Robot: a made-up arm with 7 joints.
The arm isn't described. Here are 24 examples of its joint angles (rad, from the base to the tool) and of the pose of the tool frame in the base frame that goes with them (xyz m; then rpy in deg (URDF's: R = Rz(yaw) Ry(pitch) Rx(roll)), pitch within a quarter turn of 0, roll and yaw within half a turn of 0).
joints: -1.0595 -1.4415 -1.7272 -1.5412 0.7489 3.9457 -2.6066
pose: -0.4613 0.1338 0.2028 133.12 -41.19 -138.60
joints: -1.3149 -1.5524 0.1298 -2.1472 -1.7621 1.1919 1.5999
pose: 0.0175 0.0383 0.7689 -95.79 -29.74 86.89
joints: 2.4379 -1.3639 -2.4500 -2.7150 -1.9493 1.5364 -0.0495
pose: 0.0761 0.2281 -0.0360 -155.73 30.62 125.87
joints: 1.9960 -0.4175 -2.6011 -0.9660 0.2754 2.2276 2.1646
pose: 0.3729 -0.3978 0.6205 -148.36 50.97 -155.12
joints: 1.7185 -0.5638 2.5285 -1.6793 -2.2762 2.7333 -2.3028
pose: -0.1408 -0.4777 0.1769 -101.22 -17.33 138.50
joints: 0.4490 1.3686 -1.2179 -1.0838 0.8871 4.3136 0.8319
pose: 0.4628 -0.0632 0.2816 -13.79 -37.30 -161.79
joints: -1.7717 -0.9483 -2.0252 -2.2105 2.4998 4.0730 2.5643
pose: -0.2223 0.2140 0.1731 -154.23 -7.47 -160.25
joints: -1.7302 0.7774 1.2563 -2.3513 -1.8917 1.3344 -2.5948
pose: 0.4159 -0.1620 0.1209 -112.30 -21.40 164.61
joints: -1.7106 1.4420 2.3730 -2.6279 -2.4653 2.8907 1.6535
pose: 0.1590 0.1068 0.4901 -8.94 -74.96 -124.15
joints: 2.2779 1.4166 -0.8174 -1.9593 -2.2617 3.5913 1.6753
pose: 0.0642 0.2569 -0.0206 166.79 31.99 139.00
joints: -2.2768 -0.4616 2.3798 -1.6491 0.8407 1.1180 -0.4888
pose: 0.5538 0.1269 0.2680 -127.60 24.54 42.20
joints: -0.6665 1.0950 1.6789 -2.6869 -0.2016 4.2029 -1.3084
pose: 0.2219 0.2293 0.3310 55.29 -67.26 -174.76
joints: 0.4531 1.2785 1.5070 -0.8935 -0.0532 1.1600 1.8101
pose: 0.2352 0.5838 0.3736 146.42 65.89 -26.05
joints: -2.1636 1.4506 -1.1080 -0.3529 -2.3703 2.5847 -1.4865
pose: -0.4738 -0.3623 0.1647 -61.24 -14.33 131.24
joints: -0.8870 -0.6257 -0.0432 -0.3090 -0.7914 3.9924 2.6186
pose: -0.0923 0.1876 0.6821 52.94 -37.88 -154.42
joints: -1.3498 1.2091 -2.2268 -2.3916 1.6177 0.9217 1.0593
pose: -0.4038 0.0256 0.4529 -175.09 49.75 95.44
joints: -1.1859 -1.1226 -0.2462 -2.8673 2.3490 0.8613 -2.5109
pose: 0.0722 -0.2682 0.5068 41.68 0.81 159.48
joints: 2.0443 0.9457 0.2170 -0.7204 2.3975 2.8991 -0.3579
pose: -0.2668 0.5073 0.2388 -81.31 36.49 48.00
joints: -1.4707 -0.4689 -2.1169 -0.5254 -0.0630 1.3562 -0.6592
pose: -0.2853 0.3731 0.7174 177.75 -37.07 -178.54
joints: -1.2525 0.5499 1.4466 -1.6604 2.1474 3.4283 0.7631
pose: 0.4333 -0.0825 0.3541 146.29 62.20 150.27
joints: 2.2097 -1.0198 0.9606 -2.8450 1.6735 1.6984 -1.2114
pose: -0.3409 0.0550 0.3287 -143.37 -33.20 -172.75
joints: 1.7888 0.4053 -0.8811 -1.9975 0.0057 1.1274 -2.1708
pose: 0.3079 0.3888 0.1875 -114.49 -13.93 158.38
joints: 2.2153 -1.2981 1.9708 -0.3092 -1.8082 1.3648 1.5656
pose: 0.2309 -0.5923 0.3837 -20.13 -12.71 22.04
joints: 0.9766 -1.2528 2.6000 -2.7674 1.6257 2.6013 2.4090
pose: -0.1748 0.1675 0.0202 -144.33 -17.61 -35.95
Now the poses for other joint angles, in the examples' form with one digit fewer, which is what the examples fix.
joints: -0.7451 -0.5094 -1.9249 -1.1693 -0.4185 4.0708 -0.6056
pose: -0.374 -0.021 0.584 12.4 -23.4 -16.9
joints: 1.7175 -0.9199 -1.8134 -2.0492 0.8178 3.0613 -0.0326
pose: 0.468 -0.191 0.223 -116.2 15.2 -68.7
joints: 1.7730 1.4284 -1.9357 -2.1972 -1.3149 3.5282 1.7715
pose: 0.370 0.189 0.330 99.6 -44.4 67.7
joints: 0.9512 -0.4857 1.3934 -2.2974 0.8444 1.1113 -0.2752
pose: -0.329 0.306 0.248 -138.2 47.8 148.5
